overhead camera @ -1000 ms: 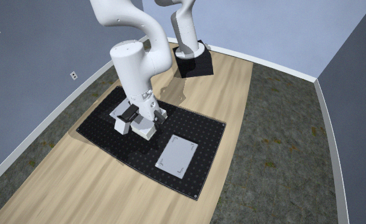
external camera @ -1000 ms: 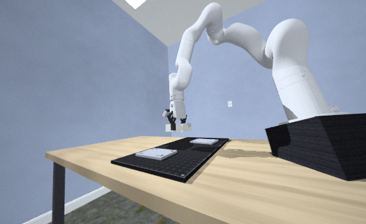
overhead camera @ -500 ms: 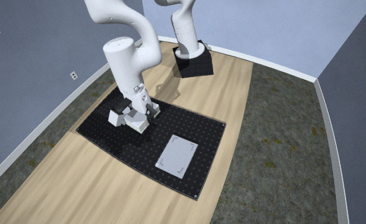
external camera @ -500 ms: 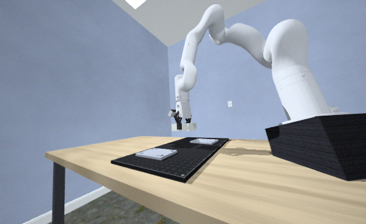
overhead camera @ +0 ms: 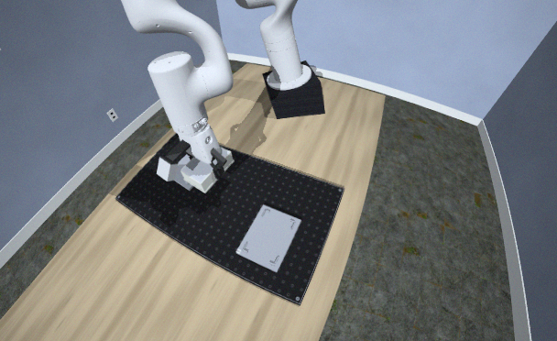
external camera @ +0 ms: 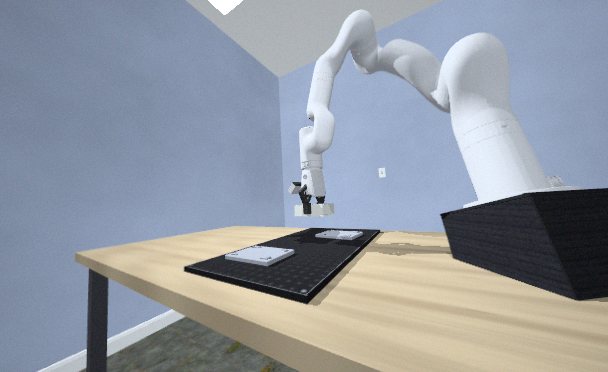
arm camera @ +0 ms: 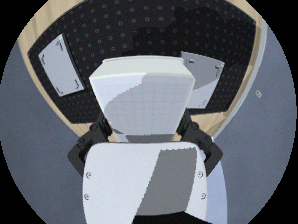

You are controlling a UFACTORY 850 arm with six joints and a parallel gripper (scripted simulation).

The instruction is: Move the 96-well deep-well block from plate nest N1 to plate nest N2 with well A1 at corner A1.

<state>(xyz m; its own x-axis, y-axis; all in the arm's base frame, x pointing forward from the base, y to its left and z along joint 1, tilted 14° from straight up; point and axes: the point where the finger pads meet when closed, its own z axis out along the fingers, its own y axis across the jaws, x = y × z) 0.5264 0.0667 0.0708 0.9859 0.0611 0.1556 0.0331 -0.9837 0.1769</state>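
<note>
The plate nest N2 is 2 cm behind my hand, 14 cm to the right of it and 11 cm below it. Also, from my hand: plate nest N1: 4 cm ahead, 23 cm to the left, 11 cm below; white deep-well block: right at my hand.
</note>
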